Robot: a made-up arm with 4 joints.
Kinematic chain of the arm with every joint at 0, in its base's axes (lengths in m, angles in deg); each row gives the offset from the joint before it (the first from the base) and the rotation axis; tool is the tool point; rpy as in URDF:
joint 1: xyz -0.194 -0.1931 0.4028 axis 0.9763 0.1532 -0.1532
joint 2: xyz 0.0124 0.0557 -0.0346 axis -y
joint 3: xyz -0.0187 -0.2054 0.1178 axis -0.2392 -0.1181 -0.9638
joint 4: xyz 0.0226 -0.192 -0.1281 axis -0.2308 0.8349 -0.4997
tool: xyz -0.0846 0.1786 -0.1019 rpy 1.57 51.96 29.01
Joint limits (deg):
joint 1: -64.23..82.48
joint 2: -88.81..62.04
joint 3: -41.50..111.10
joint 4: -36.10..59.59
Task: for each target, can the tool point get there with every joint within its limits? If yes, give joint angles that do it. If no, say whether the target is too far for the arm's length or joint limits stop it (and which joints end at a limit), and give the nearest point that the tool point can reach.
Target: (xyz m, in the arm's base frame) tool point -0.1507 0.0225 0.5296
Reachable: no: joint limits stop it (at a limit: joint 1, joint 2, joint 3, joint 4) | nearest point -0.2689 -0.2354 0.5493 | short by 0.284 m
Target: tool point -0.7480 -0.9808 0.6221
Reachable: no: too far | nearest point -0.2961 -0.4058 0.4560 | short by 0.750 m
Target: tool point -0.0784 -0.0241 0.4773
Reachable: no: joint limits stop it (at a limit: joint 1, joint 2, joint 4) | nearest point -0.1814 -0.0804 0.2300 | short by 0.274 m
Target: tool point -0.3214 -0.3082 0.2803
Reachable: yes | joints 27.62 -48.83 77.19 10.80
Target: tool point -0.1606 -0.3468 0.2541
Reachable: yes | joints -1.02 44.97 7.46 36.68
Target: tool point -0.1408 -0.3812 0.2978
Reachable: yes | joints -13.20 43.25 54.74 30.89
